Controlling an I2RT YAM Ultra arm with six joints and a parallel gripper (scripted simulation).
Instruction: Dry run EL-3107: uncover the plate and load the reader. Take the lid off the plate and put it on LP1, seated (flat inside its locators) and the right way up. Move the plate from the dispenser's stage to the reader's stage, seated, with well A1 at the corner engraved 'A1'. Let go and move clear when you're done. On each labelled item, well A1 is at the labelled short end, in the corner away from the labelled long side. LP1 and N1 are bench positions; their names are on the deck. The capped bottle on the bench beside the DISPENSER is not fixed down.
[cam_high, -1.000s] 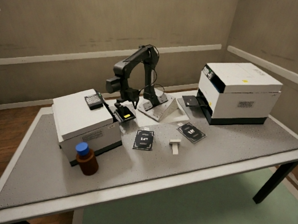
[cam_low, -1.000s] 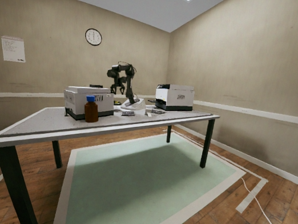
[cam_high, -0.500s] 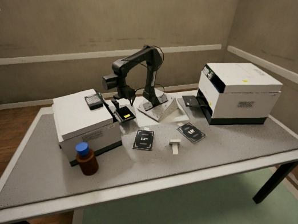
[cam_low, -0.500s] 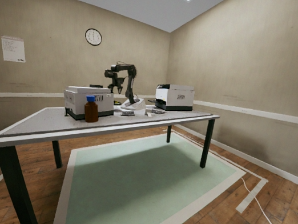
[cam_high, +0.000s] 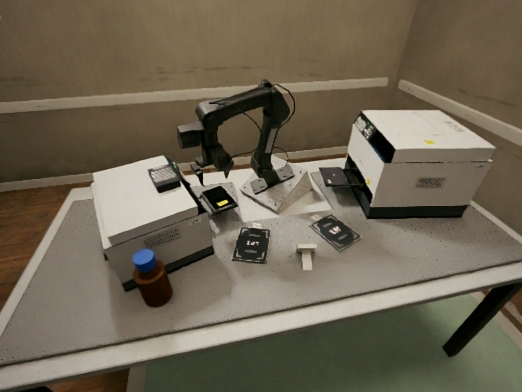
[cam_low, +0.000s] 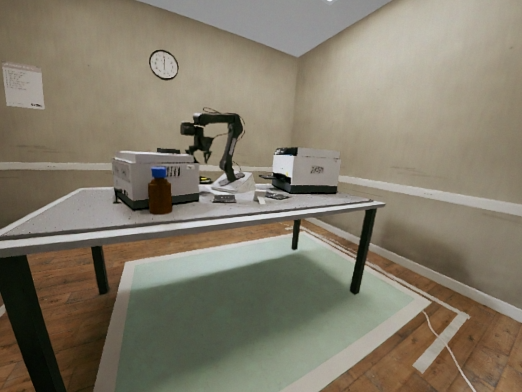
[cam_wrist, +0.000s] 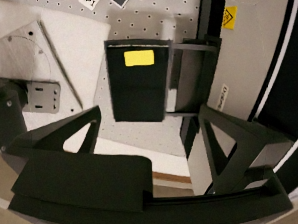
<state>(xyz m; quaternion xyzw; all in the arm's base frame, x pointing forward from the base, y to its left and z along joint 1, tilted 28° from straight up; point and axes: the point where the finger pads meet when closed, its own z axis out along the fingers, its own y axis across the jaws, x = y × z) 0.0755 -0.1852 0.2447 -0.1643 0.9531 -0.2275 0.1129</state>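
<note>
Now: hand 100 mm above the lid, 20 mm past it and 10 mm to the right of it. The rest, counted from my hand: clear well plate 110 mm below, 20 mm behind, 10 mm to the left; brown capped bottle 300 mm ahead, 240 mm to the right, 80 mm below; LP1 pad 190 mm below, 180 mm ahead, 90 mm to the left.
</note>
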